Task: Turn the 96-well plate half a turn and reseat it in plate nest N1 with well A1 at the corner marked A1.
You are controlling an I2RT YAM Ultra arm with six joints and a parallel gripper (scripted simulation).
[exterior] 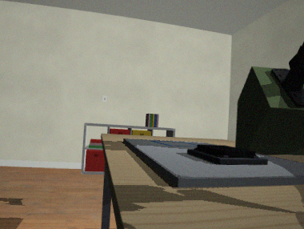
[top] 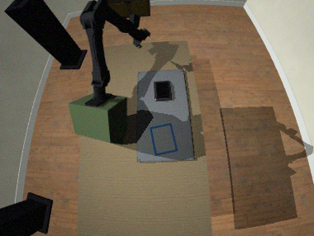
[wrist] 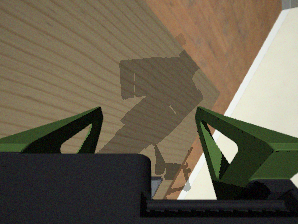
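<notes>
My hand is 36 cm to the left of the black 96-well plate, 17 cm short of it and 12 cm above it. From my hand the other things lie so: plate nest N1: 36 cm to the right, 17 cm ahead, 13 cm below.
</notes>
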